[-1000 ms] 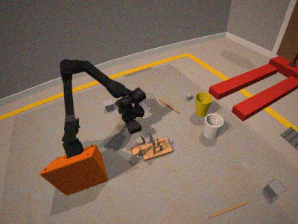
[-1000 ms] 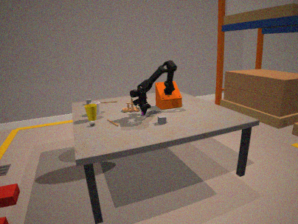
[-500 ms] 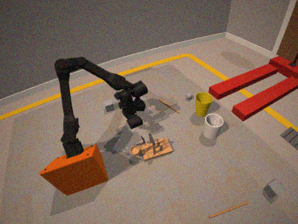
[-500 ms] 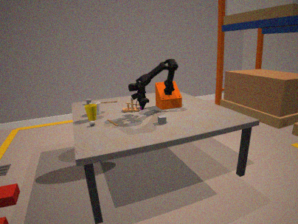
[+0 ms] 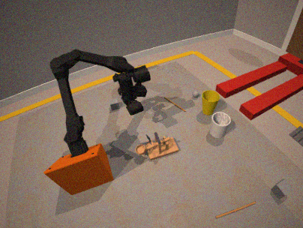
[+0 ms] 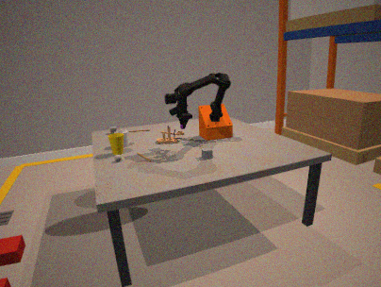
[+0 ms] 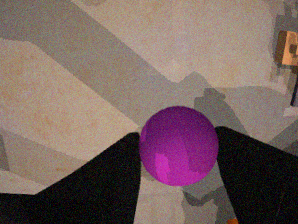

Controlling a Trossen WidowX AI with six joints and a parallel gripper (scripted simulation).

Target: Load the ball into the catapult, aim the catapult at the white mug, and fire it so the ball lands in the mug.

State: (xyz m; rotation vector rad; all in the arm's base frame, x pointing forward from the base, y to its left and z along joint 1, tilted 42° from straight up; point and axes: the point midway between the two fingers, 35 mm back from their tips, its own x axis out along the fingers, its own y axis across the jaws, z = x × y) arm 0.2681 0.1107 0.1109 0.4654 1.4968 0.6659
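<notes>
My gripper tip is now 4 cm short of the wooden catapult, 15 cm to the left of it and 8 cm above it. Round my gripper tip: white mug (39 cm ahead, 18 cm to the right, 10 cm below); then purple ball (1 cm above); then yellow cup (42 cm ahead, 3 cm to the right, 10 cm below).
</notes>
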